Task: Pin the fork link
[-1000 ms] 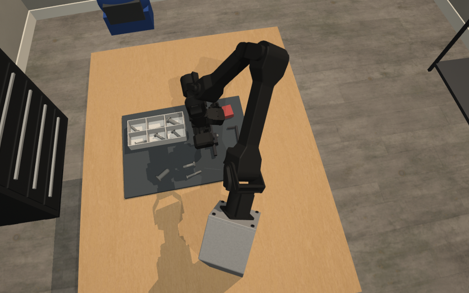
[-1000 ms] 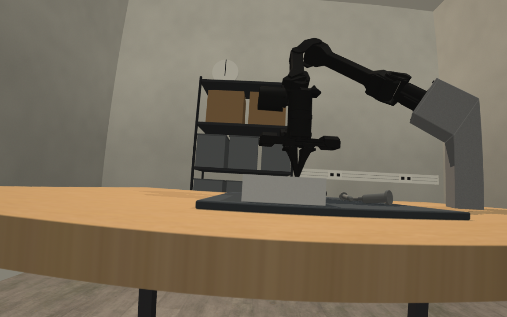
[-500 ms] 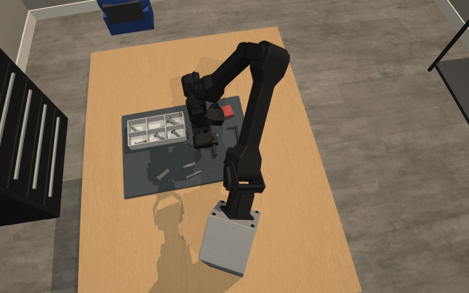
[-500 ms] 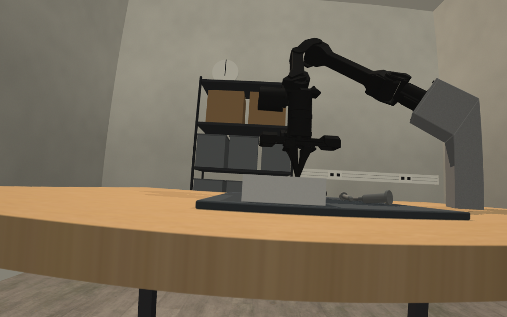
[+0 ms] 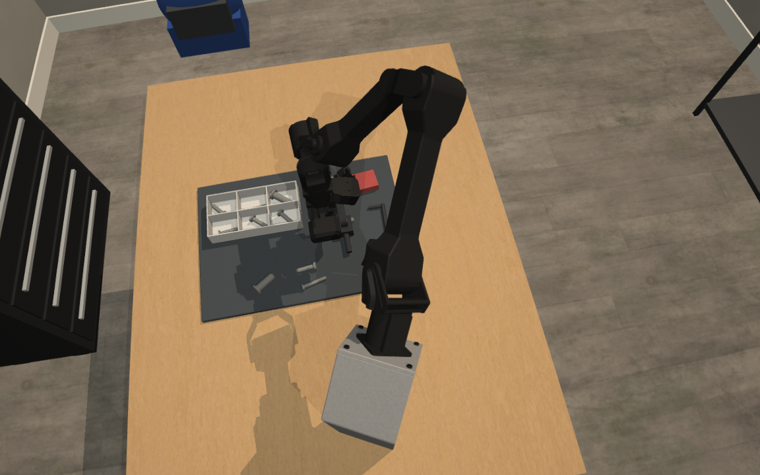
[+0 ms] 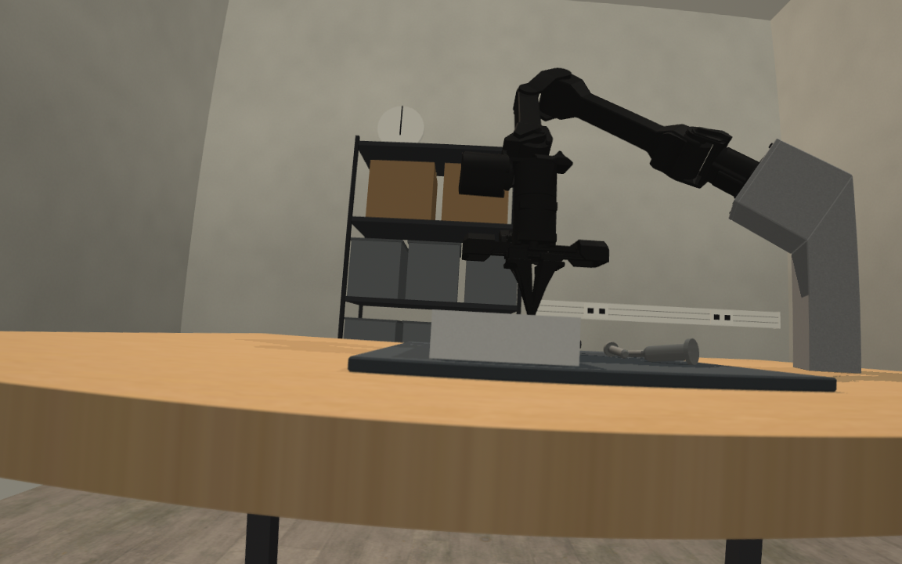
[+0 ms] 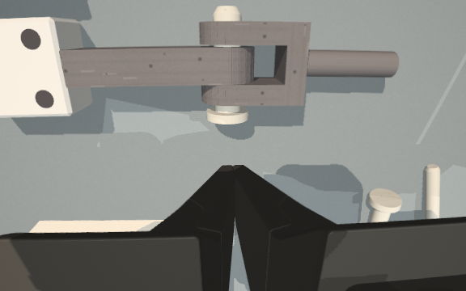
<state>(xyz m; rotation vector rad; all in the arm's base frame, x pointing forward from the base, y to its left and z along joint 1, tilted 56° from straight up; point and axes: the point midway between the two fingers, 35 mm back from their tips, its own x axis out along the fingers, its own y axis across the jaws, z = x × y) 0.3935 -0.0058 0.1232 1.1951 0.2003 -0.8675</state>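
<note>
Right now the grey eye plate is 4 cm to the right of my hand and 7 cm below it. The rest, counted from my hand: long strip: 5 cm behind, 12 cm to the right, 8 cm below; dark mat: 2 cm ahead, 6 cm to the left, 8 cm below; mount block: 7 cm ahead, 7 cm to the right, 6 cm below.
</note>
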